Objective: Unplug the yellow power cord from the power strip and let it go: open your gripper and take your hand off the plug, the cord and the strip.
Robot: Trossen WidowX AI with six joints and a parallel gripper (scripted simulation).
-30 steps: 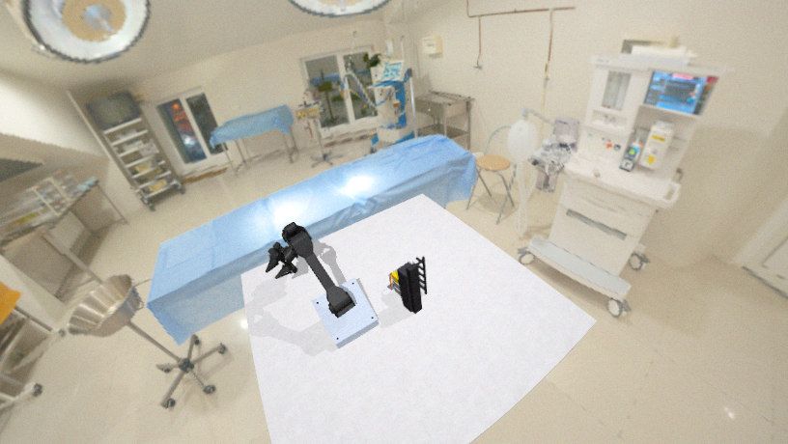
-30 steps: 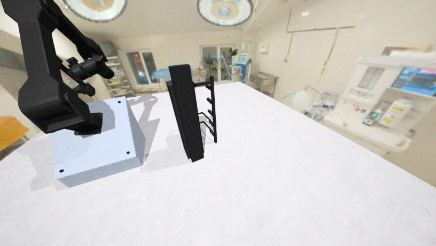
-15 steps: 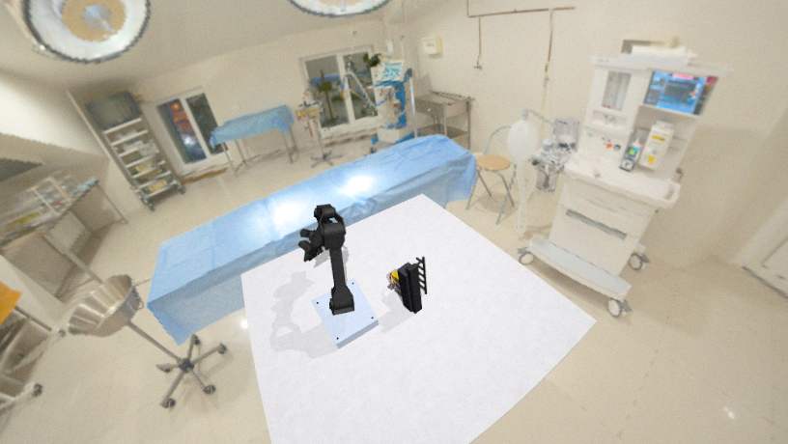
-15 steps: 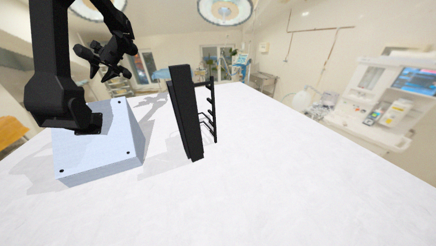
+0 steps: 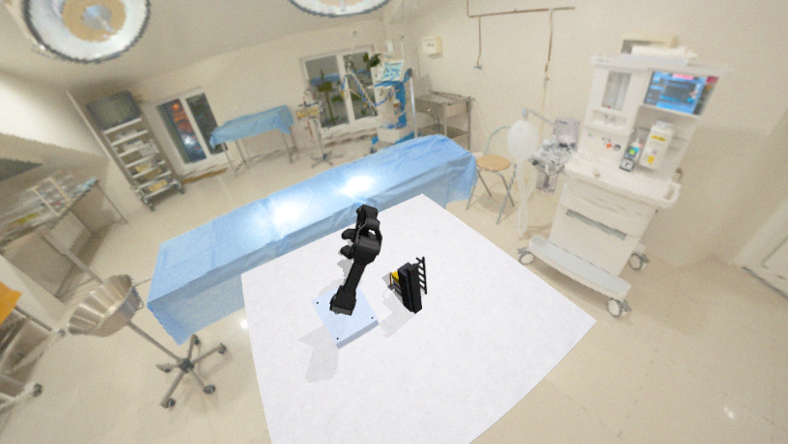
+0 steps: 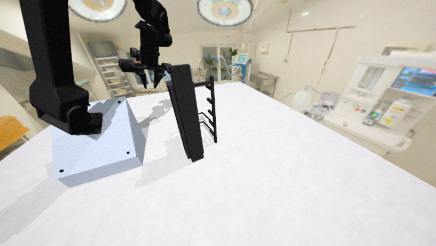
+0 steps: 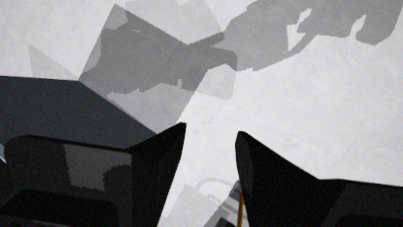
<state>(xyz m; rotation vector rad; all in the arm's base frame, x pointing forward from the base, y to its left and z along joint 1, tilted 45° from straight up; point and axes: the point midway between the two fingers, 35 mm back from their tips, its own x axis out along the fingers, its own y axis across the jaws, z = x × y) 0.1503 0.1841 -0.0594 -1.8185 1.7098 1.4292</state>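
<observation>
Right now my gripper tip is 130 mm short of the yellow plug, 170 mm to the left of it and 40 mm above it.
</observation>
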